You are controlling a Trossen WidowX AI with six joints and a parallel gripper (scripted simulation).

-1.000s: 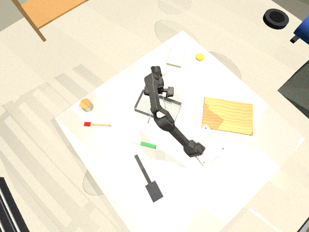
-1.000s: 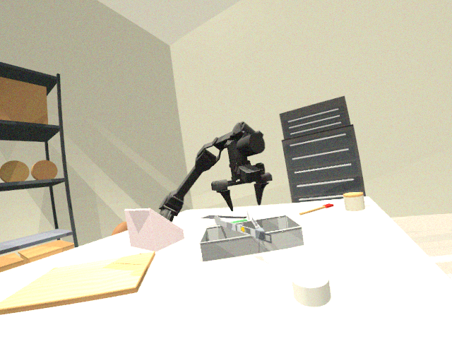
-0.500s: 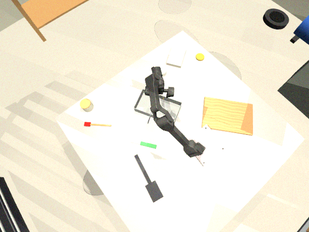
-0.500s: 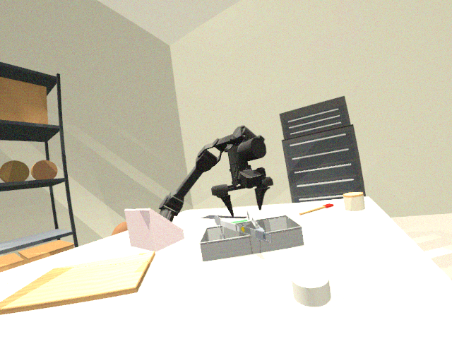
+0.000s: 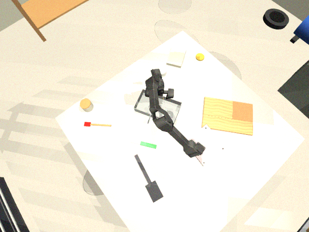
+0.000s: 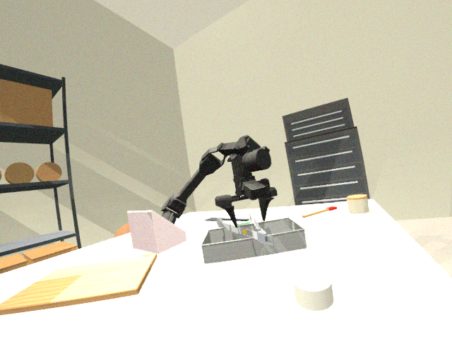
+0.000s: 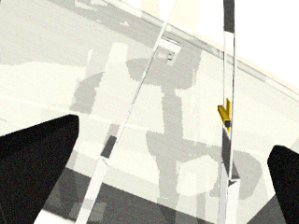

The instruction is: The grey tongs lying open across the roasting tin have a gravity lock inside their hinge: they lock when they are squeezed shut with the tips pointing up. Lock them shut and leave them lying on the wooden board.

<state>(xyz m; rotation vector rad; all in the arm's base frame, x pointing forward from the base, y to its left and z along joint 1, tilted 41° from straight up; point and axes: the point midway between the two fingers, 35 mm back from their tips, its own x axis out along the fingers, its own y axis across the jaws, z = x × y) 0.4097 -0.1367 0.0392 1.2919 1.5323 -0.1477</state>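
The grey roasting tin is 20 mm behind my gripper tip, 40 mm to the left of it and 60 mm below it. Also, from my gripper tip: yellow disc 50 mm ahead, 530 mm to the right, 80 mm below; wooden board 420 mm behind, 270 mm to the right, 80 mm below; cream slab 190 mm ahead, 400 mm to the right, 70 mm below.
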